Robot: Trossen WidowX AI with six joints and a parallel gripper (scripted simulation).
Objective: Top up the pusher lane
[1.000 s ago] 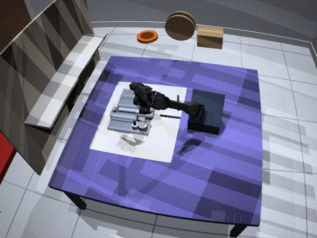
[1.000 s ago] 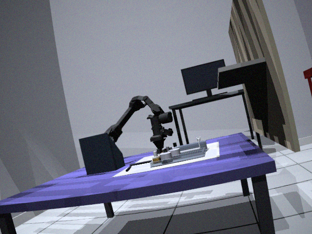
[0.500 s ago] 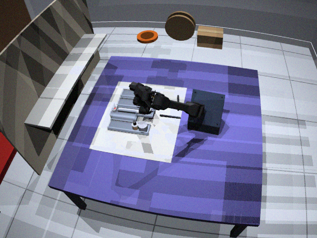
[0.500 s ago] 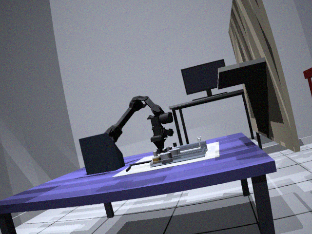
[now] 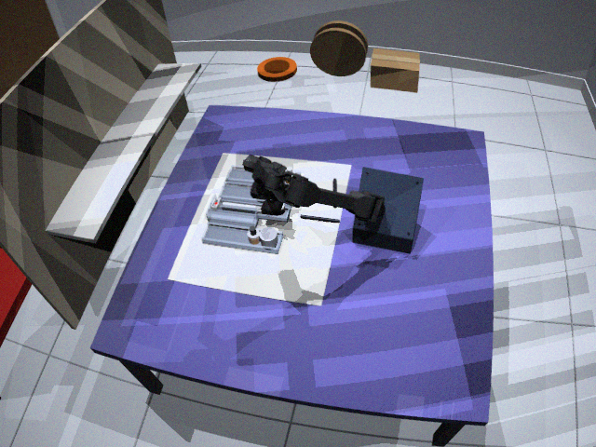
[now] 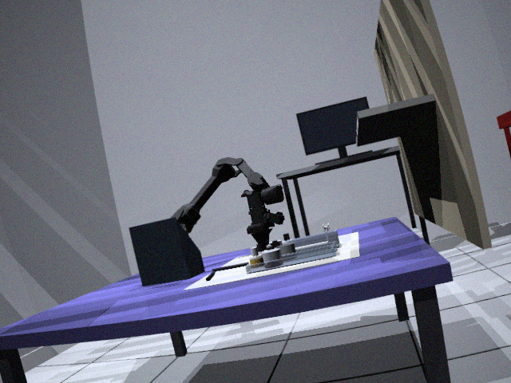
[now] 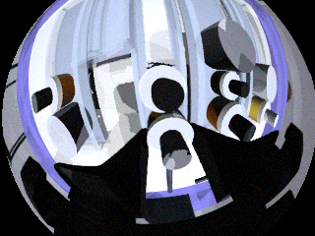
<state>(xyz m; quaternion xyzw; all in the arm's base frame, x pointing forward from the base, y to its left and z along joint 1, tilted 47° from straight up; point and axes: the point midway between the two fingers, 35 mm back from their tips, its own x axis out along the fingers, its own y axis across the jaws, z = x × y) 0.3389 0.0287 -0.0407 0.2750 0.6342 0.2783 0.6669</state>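
Right now the white mat is 50 mm ahead of my gripper tip, 40 mm below it and 20 mm to the left of it. The rest, counted from my gripper tip: red mark: 220 mm ahead, 50 mm to the left, 30 mm above.
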